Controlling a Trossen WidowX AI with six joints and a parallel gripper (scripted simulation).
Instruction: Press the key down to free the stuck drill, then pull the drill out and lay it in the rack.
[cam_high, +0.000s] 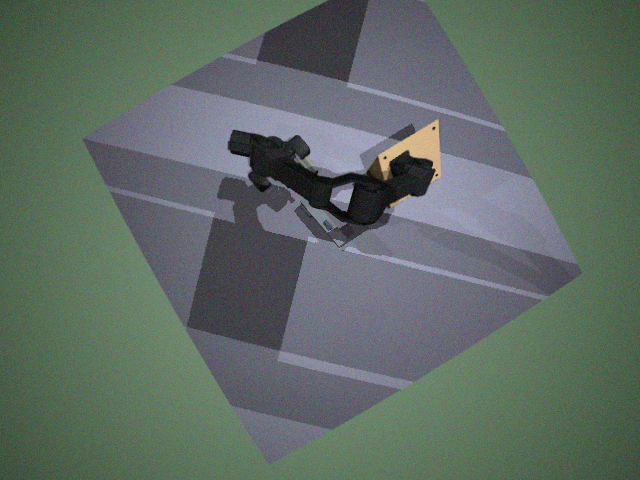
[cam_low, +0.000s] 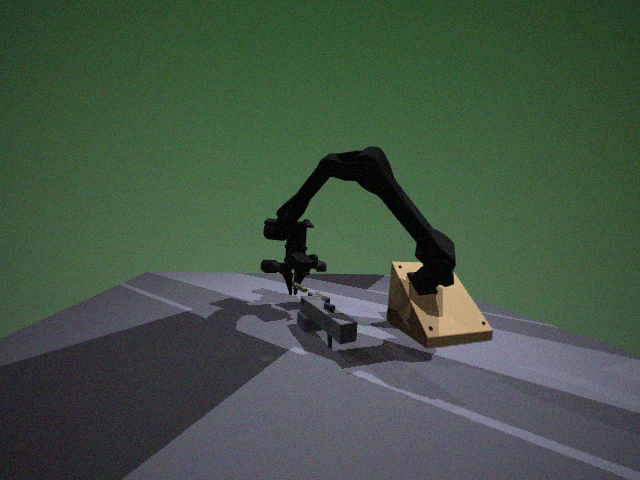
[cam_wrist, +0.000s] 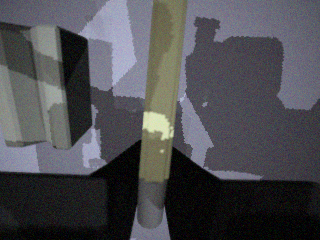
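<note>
Right now the drill is 40 mm to the left of my gripper tip and 40 mm above it. Round my gripper tip: dark key: 20 mm behind, 220 mm to the left, 10 mm above; grey-olive block: 70 mm behind, 20 mm to the left, 20 mm below; dark block: 20 mm behind, 200 mm to the left, 10 mm above.
</note>
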